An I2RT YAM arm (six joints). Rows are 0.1 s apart.
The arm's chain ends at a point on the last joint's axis. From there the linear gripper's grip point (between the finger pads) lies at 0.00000 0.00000 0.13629 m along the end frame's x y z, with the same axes.
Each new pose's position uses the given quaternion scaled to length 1; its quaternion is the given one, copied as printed.
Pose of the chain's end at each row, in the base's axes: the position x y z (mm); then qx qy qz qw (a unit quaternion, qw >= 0):
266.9, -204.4, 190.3, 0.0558, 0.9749, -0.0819, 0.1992
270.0, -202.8, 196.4, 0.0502, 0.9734, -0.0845, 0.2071
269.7, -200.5, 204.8, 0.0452, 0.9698, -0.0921, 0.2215
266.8, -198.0, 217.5, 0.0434, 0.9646, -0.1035, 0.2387
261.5, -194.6, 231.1, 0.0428, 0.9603, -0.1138, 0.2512
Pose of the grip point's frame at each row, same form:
318.6, -229.2, 66.7, 0.0558, 0.9749, -0.0819, 0.1992
323.8, -228.1, 73.7, 0.0502, 0.9734, -0.0845, 0.2071
327.1, -227.6, 84.2, 0.0452, 0.9698, -0.0921, 0.2215
328.3, -228.0, 99.7, 0.0434, 0.9646, -0.1035, 0.2387
325.9, -227.3, 115.5, 0.0428, 0.9603, -0.1138, 0.2512

